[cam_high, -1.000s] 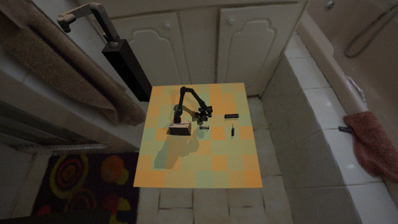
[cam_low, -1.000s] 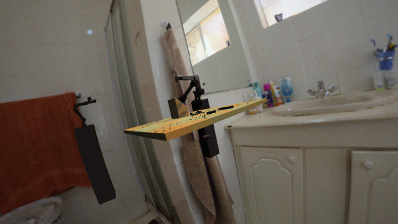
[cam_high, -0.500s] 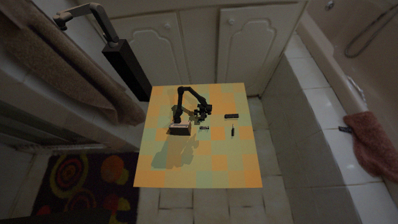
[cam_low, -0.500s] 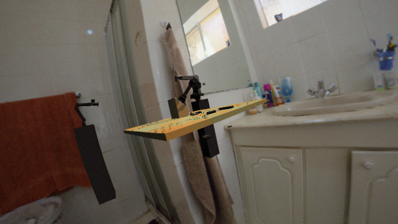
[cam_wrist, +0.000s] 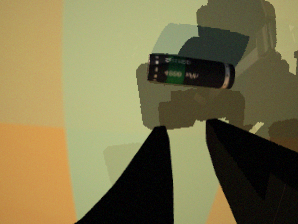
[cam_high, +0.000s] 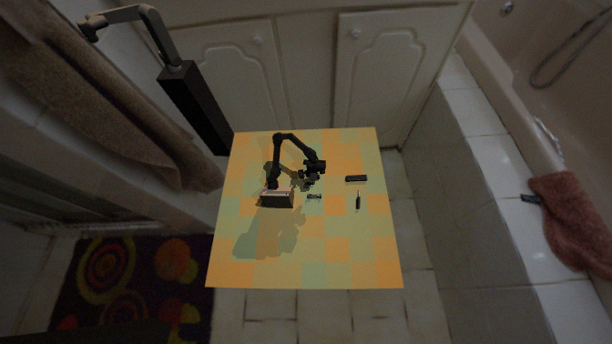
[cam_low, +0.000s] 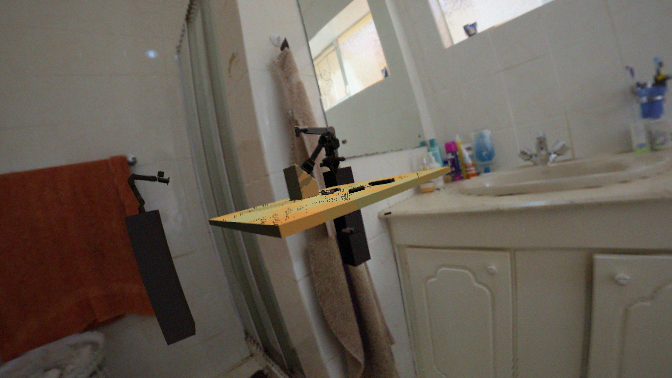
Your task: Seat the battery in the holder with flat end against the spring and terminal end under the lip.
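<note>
My gripper tip is 10 cm above the battery and 2 cm past it. Also, from my gripper tip: flat black block: 34 cm ahead, 10 cm below, 7 cm to the left.
</note>
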